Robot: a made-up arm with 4 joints. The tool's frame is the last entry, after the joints.
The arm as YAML. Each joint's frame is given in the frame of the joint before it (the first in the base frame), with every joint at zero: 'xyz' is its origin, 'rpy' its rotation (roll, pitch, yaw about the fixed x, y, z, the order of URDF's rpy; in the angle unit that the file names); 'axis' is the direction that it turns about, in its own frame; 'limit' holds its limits. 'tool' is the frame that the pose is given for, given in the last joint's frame.
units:
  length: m
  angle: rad
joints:
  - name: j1
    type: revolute
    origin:
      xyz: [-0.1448, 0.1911, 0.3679]
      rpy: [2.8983, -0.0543, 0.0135]
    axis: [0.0, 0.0, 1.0]
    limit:
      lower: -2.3
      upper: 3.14
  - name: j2
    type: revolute
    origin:
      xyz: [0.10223, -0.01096, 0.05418]
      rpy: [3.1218, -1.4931, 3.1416]
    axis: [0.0, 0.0, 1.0]
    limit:
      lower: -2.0
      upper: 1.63
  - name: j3
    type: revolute
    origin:
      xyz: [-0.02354, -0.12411, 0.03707]
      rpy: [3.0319, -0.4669, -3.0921]
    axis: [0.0, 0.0, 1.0]
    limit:
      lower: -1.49
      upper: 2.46
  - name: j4
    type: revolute
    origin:
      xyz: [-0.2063, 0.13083, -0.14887]
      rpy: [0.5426, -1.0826, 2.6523]
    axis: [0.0, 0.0, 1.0]
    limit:
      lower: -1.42
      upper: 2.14
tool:
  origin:
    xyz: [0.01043, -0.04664, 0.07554]
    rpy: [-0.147, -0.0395, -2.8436]
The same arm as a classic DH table. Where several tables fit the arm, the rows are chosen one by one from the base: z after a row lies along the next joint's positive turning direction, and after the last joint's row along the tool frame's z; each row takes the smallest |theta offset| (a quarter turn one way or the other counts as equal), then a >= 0, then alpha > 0; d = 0 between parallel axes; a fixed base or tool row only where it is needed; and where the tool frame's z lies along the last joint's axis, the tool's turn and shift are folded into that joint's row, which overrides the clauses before.
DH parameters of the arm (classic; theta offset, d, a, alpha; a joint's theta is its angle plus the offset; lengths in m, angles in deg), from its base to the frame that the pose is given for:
base (fixed): 13.1 -0.4925 -0.0977 165.72
j1: -78.43 -0.8416 0.0089 94.45
j2: -11 -0.0664 0.1263 152.57
j3: -5.96 -0.066 -0.1526 -66.32
j4: -73.34 -0.4267 -0.0159 8.72
tool (fixed): 164.91 0.2974 0 0
Joint limits (deg, base to tool): -131.78..179.91 -114.59..93.39 -85.37..140.95 -81.36..122.61

